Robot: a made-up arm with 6 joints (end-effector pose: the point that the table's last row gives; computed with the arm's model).
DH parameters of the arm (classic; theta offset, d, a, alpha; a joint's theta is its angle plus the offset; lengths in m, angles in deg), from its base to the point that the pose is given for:
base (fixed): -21.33 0 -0.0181 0
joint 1: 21.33 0.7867 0.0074 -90
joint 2: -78.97 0 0.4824 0
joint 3: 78.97 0.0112 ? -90
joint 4: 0 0.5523 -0.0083 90
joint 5: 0 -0.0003 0.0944 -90
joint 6: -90 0.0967 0.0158 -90
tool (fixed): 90 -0.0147 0 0
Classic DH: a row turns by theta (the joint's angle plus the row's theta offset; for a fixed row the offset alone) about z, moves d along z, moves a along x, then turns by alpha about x.
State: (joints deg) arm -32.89 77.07 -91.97 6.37 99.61 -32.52
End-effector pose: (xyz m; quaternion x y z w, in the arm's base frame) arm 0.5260 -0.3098 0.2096 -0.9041 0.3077 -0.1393 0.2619
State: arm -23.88 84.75 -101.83 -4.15 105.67 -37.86
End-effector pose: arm 0.5690 -0.2467 0.1604 -0.9356 0.1602 -0.0654 0.3076
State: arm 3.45 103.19 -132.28 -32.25 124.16 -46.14
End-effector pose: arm 0.6921 -0.0085 0.0943 -0.9336 -0.2291 0.1390 0.2380
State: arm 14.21 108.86 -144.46 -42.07 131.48 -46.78
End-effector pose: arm 0.7205 0.1156 0.1049 -0.9075 -0.3536 0.1746 0.1443
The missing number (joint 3, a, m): 0.0956
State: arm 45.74 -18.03 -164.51 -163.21 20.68 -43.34
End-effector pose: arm -0.1353 -0.0897 1.9302 -0.0059 0.5940 0.2266 0.7719
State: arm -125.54 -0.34 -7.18 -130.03 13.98 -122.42
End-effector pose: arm -0.1139 -0.2439 0.6089 -0.4050 -0.5406 -0.2255 0.7021
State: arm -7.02 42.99 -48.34 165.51 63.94 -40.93
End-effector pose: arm 0.5975 -0.0438 0.4273 0.1205 -0.9114 0.3648 0.1472
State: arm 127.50 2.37 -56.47 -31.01 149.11 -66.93
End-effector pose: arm -0.2920 0.4603 0.9547 -0.3204 -0.8747 0.3605 0.0482
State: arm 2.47 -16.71 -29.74 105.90 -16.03 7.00
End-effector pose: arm 0.4563 -0.0598 0.8997 0.1345 -0.7243 0.5504 0.3928
